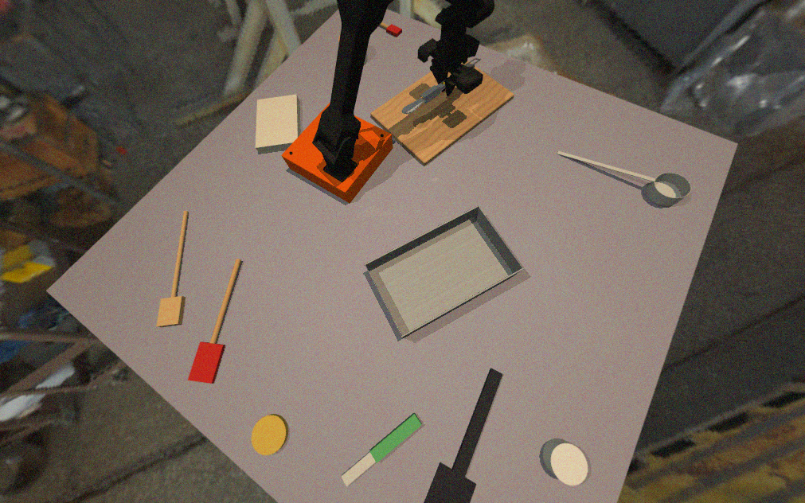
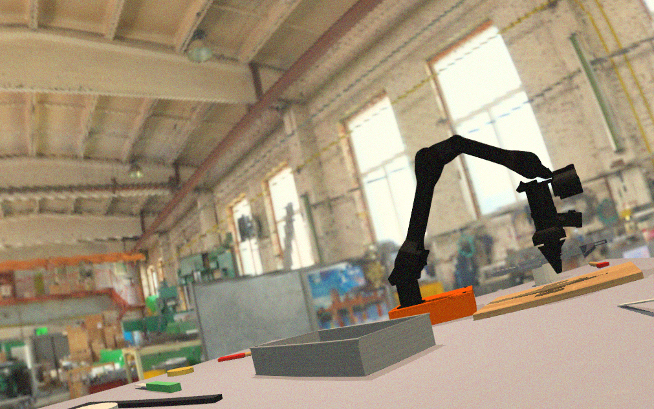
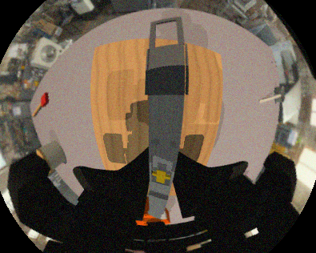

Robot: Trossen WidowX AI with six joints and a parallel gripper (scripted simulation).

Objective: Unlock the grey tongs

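My gripper tip is now 10 mm to the left of the yellow lock piece and 40 mm below it. Round my gripper tip: wooden board: 10 mm to the right, 40 mm below; cork-topped jar: 350 mm behind, 10 mm to the left, 10 mm below; cream block: 370 mm behind, 330 mm to the right, 30 mm below.
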